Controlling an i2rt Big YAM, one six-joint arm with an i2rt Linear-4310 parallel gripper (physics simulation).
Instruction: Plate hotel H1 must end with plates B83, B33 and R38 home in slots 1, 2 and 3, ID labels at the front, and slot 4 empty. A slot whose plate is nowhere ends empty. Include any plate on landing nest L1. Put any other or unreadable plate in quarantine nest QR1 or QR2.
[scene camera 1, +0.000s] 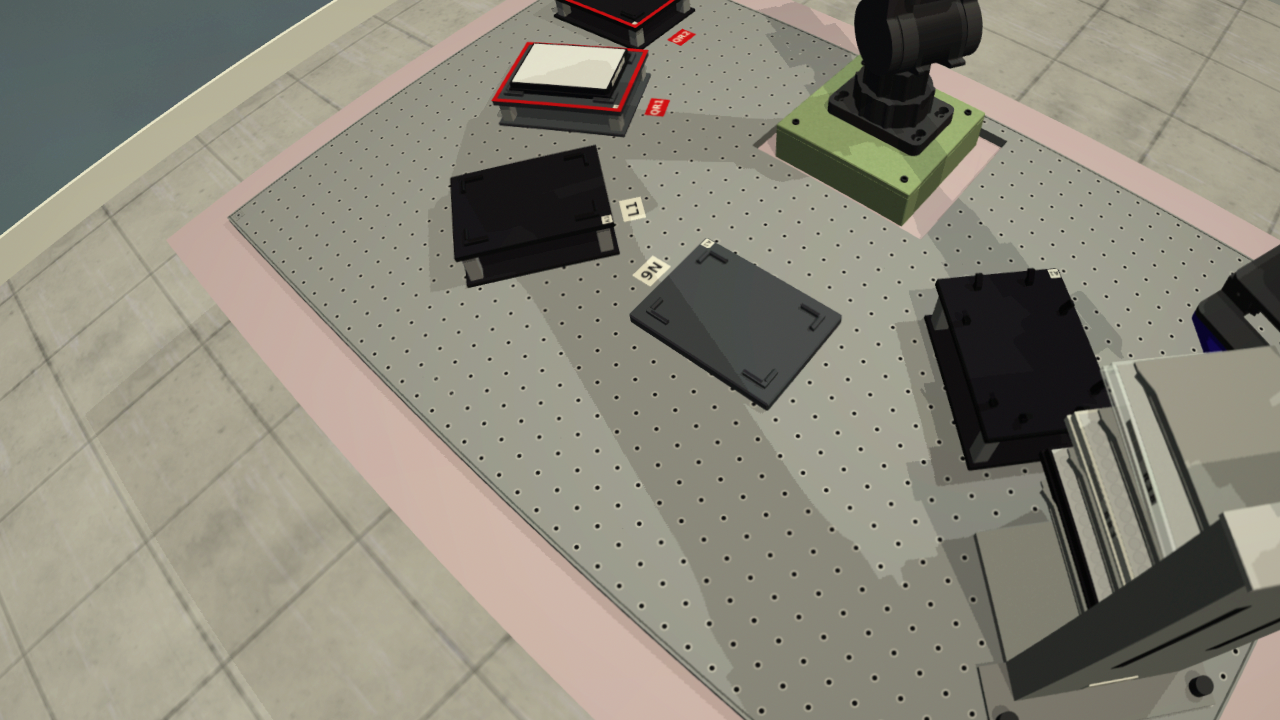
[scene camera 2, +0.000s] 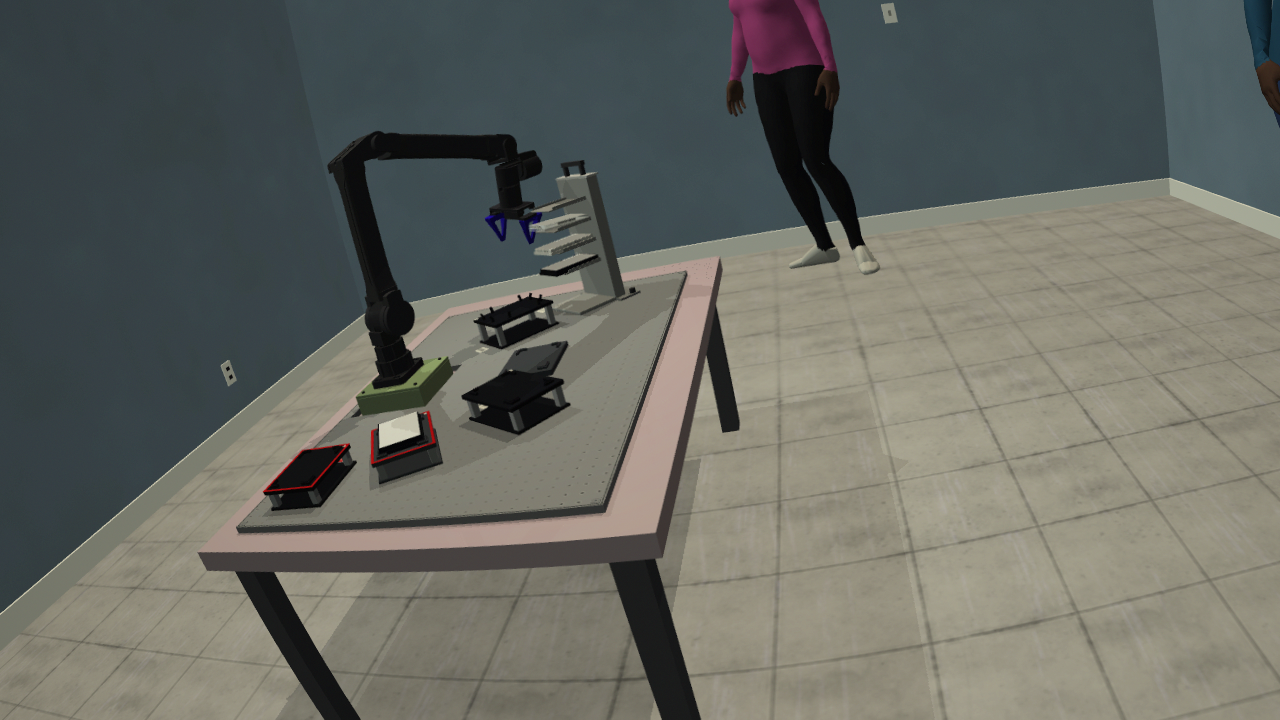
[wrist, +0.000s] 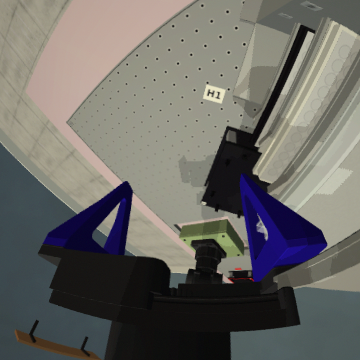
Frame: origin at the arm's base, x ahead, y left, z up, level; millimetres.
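Where they show: gripper, fingertip midpoint: (scene camera 2: 517, 242) (wrist: 182, 182); arm's base, origin of the base link: (scene camera 1: 889, 114) (scene camera 2: 399, 376) (wrist: 209, 247).
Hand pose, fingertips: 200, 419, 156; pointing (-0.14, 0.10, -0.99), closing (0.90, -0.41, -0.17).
Observation:
Things, the pixels of their top centre, and the offset from my fingertips, as dx, dy, dz.
- black plate, middle of its top: (scene camera 1: 1127, 520) (wrist: 313, 109) (scene camera 2: 568, 261) +124, -17, -74
- pale plate, middle of its top: (scene camera 1: 1162, 489) (wrist: 339, 136) (scene camera 2: 563, 241) +124, -17, -21
- Landing nest L1, middle of its top: (scene camera 1: 526, 194) (scene camera 2: 509, 384) +154, -629, -137
- white-topped plate, middle of its top: (scene camera 1: 568, 65) (scene camera 2: 398, 429) -25, -757, -138
- QR1, middle of its top: (scene camera 1: 569, 70) (scene camera 2: 400, 433) -25, -757, -147
- QR2, middle of its top: (scene camera 2: 305, 464) (wrist: 244, 283) -199, -845, -147
- dark grey nest, middle of its top: (scene camera 1: 735, 311) (scene camera 2: 531, 356) +111, -387, -175
My gripper (scene camera 2: 516, 240) (wrist: 182, 182) is open and empty, pointing down high above the table, with one blue finger close beside the hotel's shelves. Plate hotel H1 (scene camera 2: 603, 237) (scene camera 1: 1154, 591) holds a black plate (scene camera 2: 569, 265) low down and pale plates above it, one pale plate (scene camera 2: 563, 244) being just over the black one. Its top shelf (scene camera 2: 559, 205) looks thin and bare. No plate ID is readable. Landing nest L1 (scene camera 1: 532, 201) (scene camera 2: 510, 390) is bare. A white-topped plate (scene camera 1: 569, 67) (scene camera 2: 400, 431) sits on QR1 (scene camera 1: 572, 103). QR2 (scene camera 1: 628, 7) (scene camera 2: 308, 470) looks bare.
A dark grey nest (scene camera 1: 738, 322) (scene camera 2: 539, 358) labelled N6 lies low between L1 and a black stand with pegs (scene camera 1: 1020, 349) (scene camera 2: 516, 310) (wrist: 227, 172) near the hotel. The arm's green base (scene camera 1: 872, 156) (scene camera 2: 404, 392) stands at the table's side. A person (scene camera 2: 787, 116) stands behind the table.

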